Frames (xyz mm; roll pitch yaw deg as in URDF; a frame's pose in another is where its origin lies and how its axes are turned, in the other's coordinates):
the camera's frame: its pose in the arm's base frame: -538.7 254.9 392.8 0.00 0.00 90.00
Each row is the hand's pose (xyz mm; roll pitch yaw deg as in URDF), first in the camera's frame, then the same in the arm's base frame.
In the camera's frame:
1: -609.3 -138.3 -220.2 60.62 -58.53 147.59
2: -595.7 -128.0 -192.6 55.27 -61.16 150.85
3: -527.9 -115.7 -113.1 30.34 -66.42 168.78
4: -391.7 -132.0 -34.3 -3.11 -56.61 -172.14
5: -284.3 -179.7 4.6 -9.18 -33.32 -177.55
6: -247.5 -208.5 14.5 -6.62 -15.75 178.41
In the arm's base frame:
1: -400.4 -354.4 172.6 60.62 -58.53 -122.41
2: -410.7 -340.8 200.2 55.27 -61.16 -119.15
3: -423.0 -273.0 279.7 30.34 -66.42 -101.22
4: -406.7 -136.8 358.5 -3.11 -56.61 -82.14
5: -359.0 -29.4 397.4 -9.18 -33.32 -87.55
6: -330.2 7.4 407.3 -6.62 -15.75 -91.59

